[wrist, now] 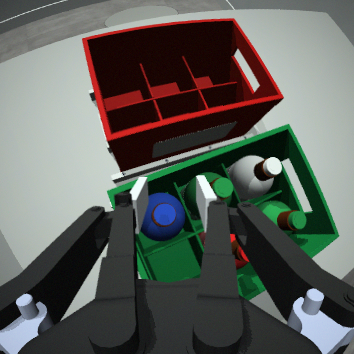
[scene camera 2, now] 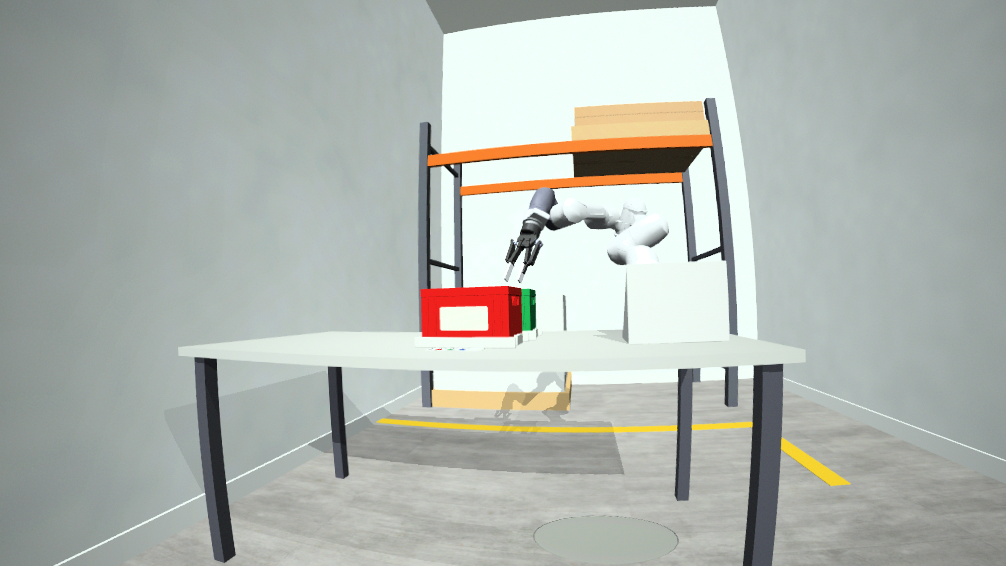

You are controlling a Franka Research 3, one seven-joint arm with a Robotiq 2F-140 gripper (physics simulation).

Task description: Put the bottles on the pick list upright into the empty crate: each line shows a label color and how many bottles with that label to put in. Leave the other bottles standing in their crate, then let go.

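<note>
My gripper (scene camera 2: 513,278) (wrist: 171,188) is partly open and empty above the green crate (scene camera 2: 528,309) (wrist: 320,242). In the wrist view, a blue bottle (wrist: 162,227) stands below and between its fingertips. A green-capped bottle (wrist: 222,188) is partly behind the right fingertip. A white bottle (wrist: 247,176) and another green bottle (wrist: 296,220) stand further right. A red bottle (wrist: 241,257) is mostly hidden by the right finger. One front-left cell of the green crate shows no bottle. The red crate (scene camera 2: 430,313) (wrist: 150,128) shows six compartments without bottles.
The pick list (scene camera 2: 450,349) lies at the table's front edge with small red, green and blue marks, too small to read. A large white box (scene camera 2: 675,302) stands on the table (scene camera 2: 281,346) at the right. A rack (scene camera 2: 424,225) stands behind.
</note>
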